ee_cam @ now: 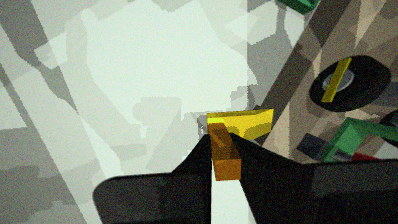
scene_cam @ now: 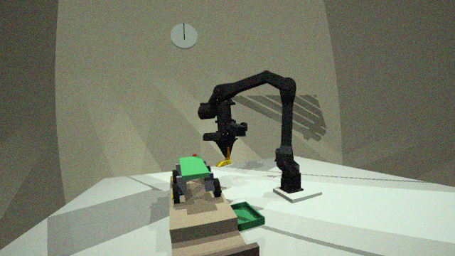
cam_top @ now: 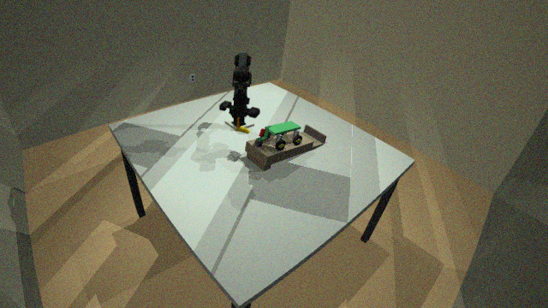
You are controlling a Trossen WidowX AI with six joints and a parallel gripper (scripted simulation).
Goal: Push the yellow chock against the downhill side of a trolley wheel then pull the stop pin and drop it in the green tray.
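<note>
The red-headed stop pin lies 13 cm ahead of my gripper tip, 3 cm to the left of it and 1 cm below it. The rest, counted from my gripper tip: yellow chock: 2 cm ahead, 1 cm to the left, 1 cm below; then ramp: 15 cm ahead, 16 cm to the left, 9 cm below; then trolley: 15 cm ahead, 15 cm to the left, 3 cm below.
</note>
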